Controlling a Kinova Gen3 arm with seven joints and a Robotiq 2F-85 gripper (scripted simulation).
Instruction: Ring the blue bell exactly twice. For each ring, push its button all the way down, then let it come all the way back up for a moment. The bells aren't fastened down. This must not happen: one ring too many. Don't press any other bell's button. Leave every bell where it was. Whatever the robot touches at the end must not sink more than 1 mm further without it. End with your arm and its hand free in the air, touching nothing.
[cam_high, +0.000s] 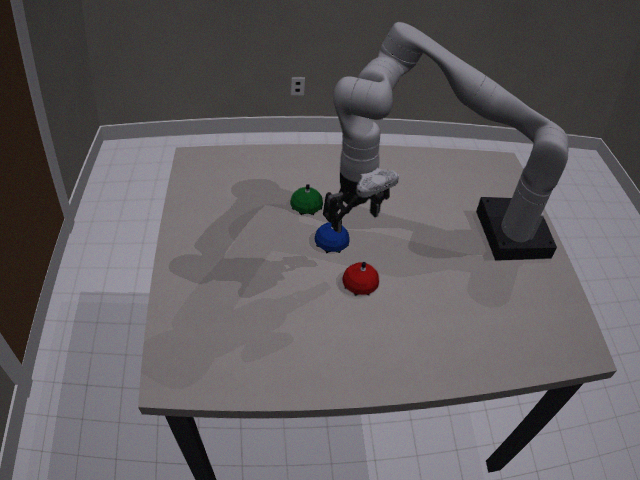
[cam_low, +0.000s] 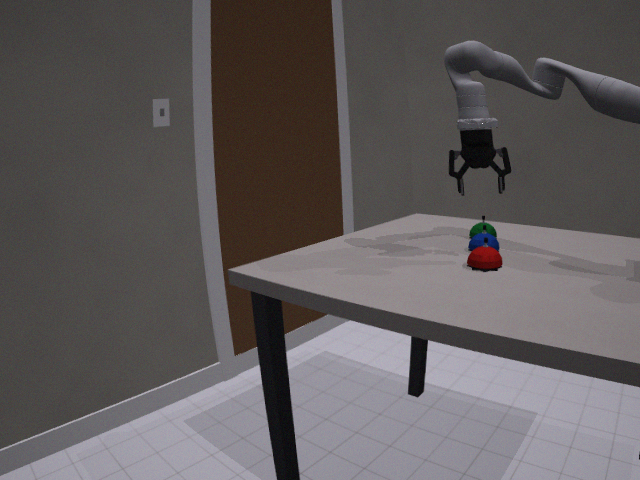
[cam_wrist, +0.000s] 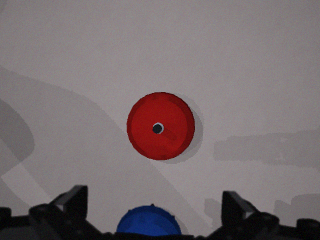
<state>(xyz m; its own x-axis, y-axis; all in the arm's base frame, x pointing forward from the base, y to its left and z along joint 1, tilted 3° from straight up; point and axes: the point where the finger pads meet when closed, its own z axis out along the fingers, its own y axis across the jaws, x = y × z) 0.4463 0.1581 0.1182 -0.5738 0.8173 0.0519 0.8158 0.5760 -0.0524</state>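
The blue bell lies 4 cm ahead of my hand, 9 cm to the right of it and 12 cm below it. Round my hand: red bell 3 cm behind, 3 cm to the left, 12 cm below; then green bell 12 cm ahead, 22 cm to the right, 12 cm below.
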